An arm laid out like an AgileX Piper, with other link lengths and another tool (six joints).
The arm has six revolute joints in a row. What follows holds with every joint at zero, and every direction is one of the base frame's.
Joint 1 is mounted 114.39 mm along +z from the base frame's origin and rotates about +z.
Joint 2 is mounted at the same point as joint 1 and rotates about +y.
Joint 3 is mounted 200.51 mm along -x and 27.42 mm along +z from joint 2 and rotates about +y.
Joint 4 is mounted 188.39 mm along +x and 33.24 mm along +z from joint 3 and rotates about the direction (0.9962, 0, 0.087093).
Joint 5 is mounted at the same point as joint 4 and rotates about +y.
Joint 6 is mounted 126.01 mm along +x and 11.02 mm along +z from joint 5 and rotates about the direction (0.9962, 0, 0.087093).
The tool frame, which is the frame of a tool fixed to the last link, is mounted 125.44 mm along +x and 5.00 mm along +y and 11.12 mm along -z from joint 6; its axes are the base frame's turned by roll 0.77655, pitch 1.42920 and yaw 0.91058 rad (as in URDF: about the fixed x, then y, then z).
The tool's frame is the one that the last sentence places.
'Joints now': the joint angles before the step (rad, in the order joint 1, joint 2, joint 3, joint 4, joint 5, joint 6). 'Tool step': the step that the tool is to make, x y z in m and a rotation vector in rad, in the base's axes. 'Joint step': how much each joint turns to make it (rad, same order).
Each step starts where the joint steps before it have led.
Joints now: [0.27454, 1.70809, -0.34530, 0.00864, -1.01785, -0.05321]
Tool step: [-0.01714, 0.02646, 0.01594, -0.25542, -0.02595, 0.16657]
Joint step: [0.11615, -0.21310, -0.02428, 0.03451, 0.29146, -0.28165]
